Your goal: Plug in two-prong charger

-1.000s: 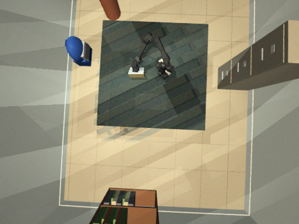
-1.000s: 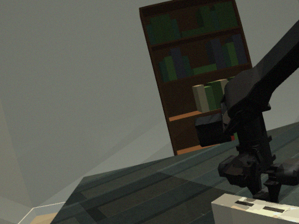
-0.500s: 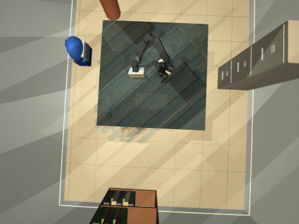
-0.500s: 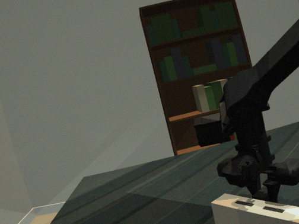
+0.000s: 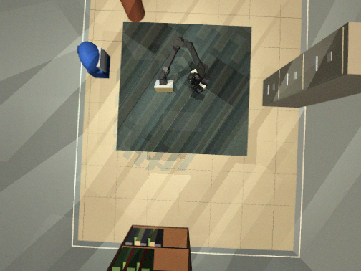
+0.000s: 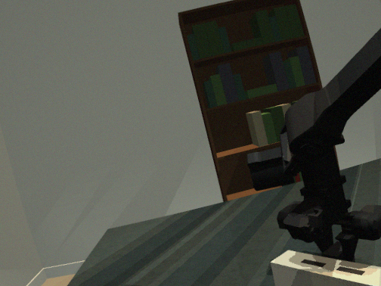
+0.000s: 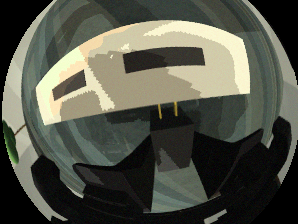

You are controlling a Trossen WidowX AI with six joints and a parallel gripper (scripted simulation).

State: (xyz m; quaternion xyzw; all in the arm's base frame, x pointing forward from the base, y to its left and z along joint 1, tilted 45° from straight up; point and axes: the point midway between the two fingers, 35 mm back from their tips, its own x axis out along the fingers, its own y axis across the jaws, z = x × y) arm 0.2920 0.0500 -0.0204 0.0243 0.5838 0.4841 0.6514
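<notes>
Right now the dark charger is 10 mm to the left of my gripper tip, 10 mm ahead of it and 10 mm above it.
</notes>
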